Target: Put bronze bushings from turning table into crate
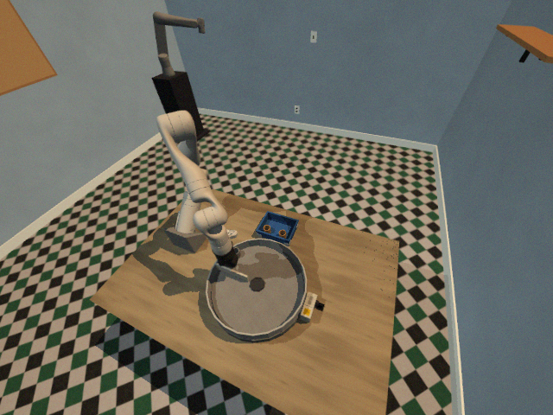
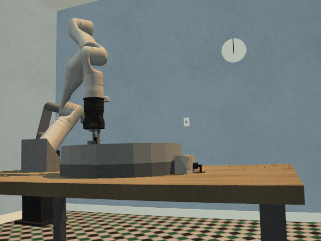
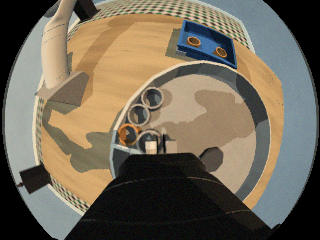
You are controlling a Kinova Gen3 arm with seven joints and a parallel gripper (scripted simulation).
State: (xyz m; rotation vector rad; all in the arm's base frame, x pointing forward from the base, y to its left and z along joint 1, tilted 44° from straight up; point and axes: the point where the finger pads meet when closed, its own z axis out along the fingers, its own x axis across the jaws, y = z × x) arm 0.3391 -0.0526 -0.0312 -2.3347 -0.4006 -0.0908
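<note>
Now: hand 130 mm short of the grey turning table, 70 mm above it and 20 mm to the left of it. The rest, counted from my hand: blue crate: 310 mm to the left, 90 mm below, 70 mm ahead.
</note>
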